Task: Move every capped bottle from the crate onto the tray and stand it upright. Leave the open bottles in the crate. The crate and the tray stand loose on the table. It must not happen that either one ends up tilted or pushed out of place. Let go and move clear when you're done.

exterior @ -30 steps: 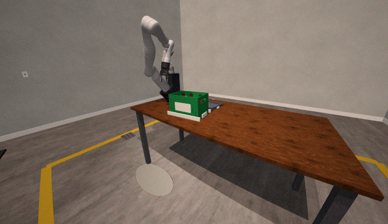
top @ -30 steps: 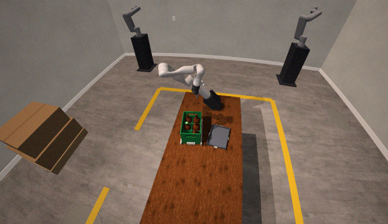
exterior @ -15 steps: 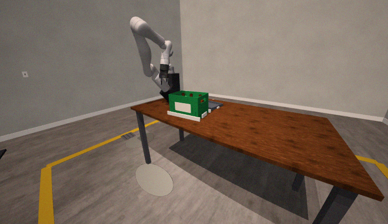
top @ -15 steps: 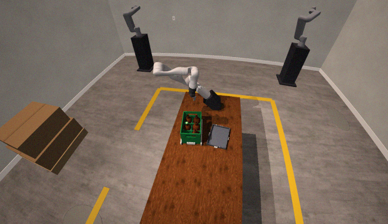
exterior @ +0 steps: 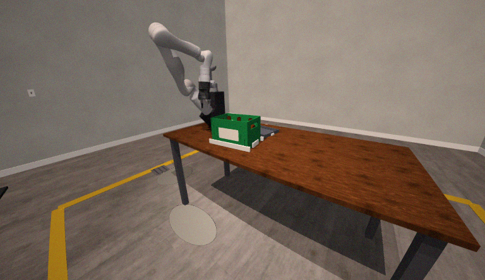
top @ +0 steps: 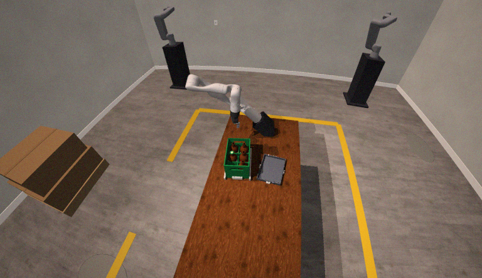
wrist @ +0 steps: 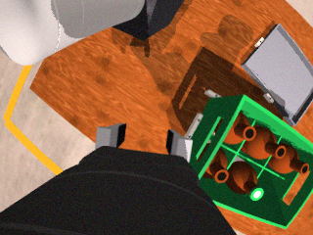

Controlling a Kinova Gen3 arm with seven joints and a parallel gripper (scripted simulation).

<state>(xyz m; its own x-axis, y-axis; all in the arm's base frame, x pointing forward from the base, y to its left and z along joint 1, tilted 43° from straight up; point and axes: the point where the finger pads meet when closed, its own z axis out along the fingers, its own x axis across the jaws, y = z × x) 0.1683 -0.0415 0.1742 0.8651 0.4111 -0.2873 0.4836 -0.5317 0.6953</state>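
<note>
Right now my hand is 24 cm short of the capped bottle, 2 cm to the right of it and 15 cm above it. Round my hand: green crate (23 cm ahead, 6 cm to the left, 16 cm below); grey tray (23 cm ahead, 34 cm to the left, 23 cm below).
</note>
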